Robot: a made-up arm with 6 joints.
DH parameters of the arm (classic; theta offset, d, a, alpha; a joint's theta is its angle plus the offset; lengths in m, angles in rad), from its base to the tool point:
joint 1: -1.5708 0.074 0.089 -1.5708
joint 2: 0 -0.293 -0.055 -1.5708
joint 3: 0 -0.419 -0.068 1.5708
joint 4: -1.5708 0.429 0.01 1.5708
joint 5: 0 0.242 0.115 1.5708
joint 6: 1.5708 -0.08 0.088 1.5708
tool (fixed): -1.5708 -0.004 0 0
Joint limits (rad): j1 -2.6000..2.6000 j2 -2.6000..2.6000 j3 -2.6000..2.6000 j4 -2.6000..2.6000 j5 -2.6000..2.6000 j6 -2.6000..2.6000
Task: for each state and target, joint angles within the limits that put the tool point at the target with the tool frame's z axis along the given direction. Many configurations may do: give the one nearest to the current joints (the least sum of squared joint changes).
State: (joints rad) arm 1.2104 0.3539 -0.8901 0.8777 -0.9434 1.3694
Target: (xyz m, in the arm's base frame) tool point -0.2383 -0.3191 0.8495 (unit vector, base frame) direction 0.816 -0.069 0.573
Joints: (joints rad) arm 1.8723 0.0657 -1.1615 1.1238 -1.2364 0.5934
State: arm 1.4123 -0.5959 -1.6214 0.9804 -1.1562 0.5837
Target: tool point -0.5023 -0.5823 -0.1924 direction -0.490 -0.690 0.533
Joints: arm 2.0923 -1.2896 -1.2777 1.1694 -1.2860 1.1543
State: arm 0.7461 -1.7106 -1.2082 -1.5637 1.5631 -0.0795
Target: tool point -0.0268 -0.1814 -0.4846 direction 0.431 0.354 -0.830
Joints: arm 0.8366 -1.7390 -1.3039 -1.4797 1.8830 -0.0856
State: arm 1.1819 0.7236 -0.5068 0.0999 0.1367 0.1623
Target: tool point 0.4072 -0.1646 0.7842 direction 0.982 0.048 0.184
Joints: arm 0.8687 1.2937 -0.2961 0.1182 0.6955 -0.1259
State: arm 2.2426 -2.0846 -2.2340 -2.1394 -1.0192 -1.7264
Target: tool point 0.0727 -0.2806 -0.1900 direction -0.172 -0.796 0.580
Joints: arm 2.2274 -1.4201 -1.7321 -2.3060 -1.6454 -1.1695
